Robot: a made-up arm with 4 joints.
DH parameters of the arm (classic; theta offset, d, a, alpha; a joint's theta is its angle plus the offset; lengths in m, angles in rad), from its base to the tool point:
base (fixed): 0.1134 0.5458 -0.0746 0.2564
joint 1: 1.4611 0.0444 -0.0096 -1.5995
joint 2: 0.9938 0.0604 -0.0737 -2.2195
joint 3: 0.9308 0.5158 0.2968 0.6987
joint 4: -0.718 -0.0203 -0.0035 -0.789
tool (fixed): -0.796 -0.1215 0 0
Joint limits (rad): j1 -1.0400..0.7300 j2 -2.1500..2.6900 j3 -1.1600..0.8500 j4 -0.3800..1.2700
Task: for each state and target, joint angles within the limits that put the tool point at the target. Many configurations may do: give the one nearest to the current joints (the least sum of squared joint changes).
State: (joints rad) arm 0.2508 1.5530 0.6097 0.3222
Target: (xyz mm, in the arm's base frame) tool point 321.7 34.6 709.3
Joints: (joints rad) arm 0.4496 1.3662 0.4127 0.6364
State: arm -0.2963 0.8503 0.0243 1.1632
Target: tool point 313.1 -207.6 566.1
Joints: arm -0.1375 1.0083 0.2973 0.9872
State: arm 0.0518 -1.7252 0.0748 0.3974
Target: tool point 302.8 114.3 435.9
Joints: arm 0.2301 -1.7577 0.7852 0.5073
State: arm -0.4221 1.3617 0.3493 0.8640
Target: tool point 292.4 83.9 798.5
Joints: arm 0.3085 1.6381 0.8147 0.6590
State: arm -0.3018 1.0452 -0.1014 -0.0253
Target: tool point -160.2 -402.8 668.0
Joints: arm -0.8844 1.5882 -0.8423 -0.1205
